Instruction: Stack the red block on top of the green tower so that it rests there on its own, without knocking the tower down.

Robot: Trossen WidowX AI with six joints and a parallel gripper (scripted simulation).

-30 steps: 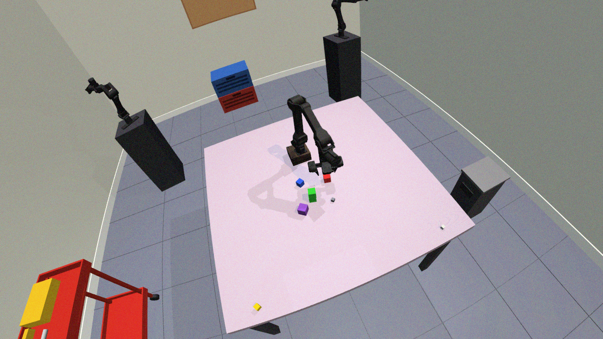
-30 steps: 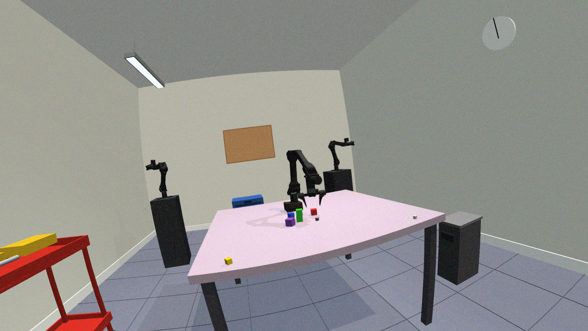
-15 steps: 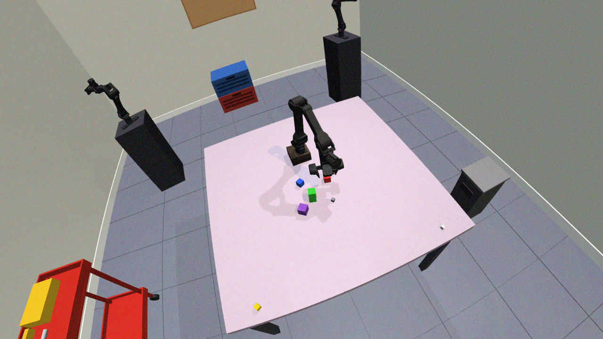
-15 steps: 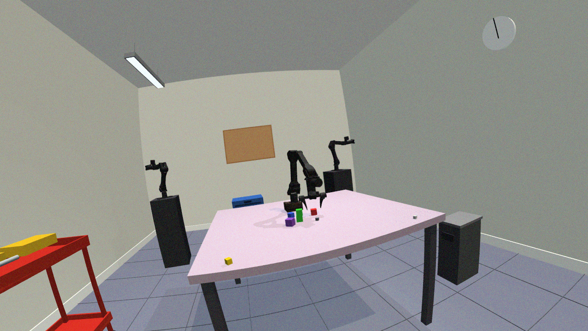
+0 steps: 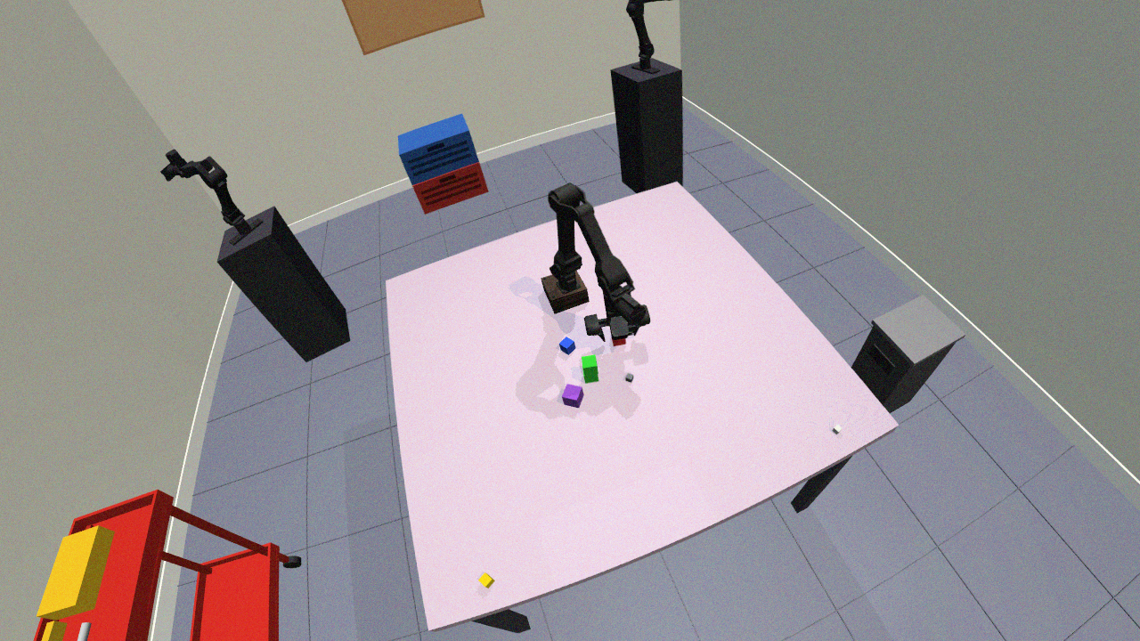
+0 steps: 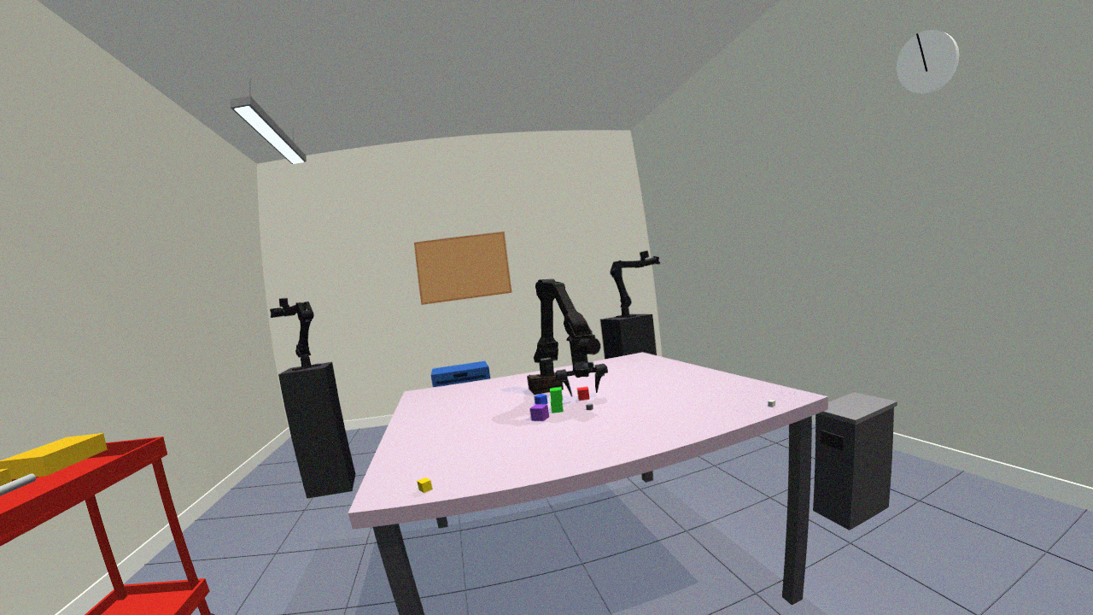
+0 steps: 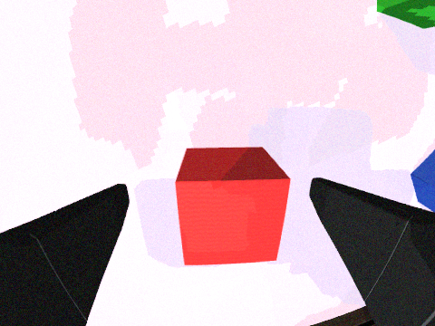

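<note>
Now: the red block right at my gripper tip. Round my gripper tip: blue block: 150 mm to the right, 60 mm behind; then purple block: 210 mm to the right, 110 mm ahead, 10 mm above; then small grey cube: 140 mm ahead, 50 mm to the right, 10 mm below.
</note>
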